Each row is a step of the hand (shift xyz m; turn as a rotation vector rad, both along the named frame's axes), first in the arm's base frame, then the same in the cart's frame.
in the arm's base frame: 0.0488 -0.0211 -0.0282 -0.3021 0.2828 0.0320
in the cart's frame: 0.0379 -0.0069 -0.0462 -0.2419 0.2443 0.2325
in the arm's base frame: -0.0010 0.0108 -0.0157 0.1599 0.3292 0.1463
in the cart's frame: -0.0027 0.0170 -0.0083 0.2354 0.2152 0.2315
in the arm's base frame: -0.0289 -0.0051 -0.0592 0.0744 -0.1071 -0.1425
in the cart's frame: -0.0412 0.0245 -0.0454 0.0253 -0.0295 -0.1892
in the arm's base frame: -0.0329 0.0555 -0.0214 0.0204 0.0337 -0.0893
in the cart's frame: -0.0279 0.0601 0.0151 0.0058 0.0712 -0.0665
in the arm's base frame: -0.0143 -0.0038 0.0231 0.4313 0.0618 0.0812
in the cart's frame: -0.0095 -0.0138 0.0218 0.4430 0.0012 -0.0144
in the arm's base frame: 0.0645 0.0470 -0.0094 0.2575 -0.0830 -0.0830
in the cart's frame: 0.0674 0.0436 -0.0036 0.2183 -0.0428 -0.1749
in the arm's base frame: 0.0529 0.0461 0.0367 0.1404 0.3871 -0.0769
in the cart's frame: 0.0659 0.0214 0.0384 0.1780 0.3724 0.0716
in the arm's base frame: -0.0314 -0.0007 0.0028 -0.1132 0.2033 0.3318
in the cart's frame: -0.0298 -0.0009 0.0102 -0.0079 0.0261 0.4043
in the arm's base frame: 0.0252 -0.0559 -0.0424 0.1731 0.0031 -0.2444
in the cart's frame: 0.0068 -0.0301 -0.0679 0.1156 0.1122 -0.2524
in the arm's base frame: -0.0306 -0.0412 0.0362 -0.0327 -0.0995 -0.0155
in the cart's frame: -0.0281 -0.0523 0.0204 -0.0500 -0.0792 -0.0495
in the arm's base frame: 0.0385 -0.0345 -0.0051 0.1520 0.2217 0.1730
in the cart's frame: 0.0308 -0.0293 -0.0298 0.2171 0.1082 0.2081
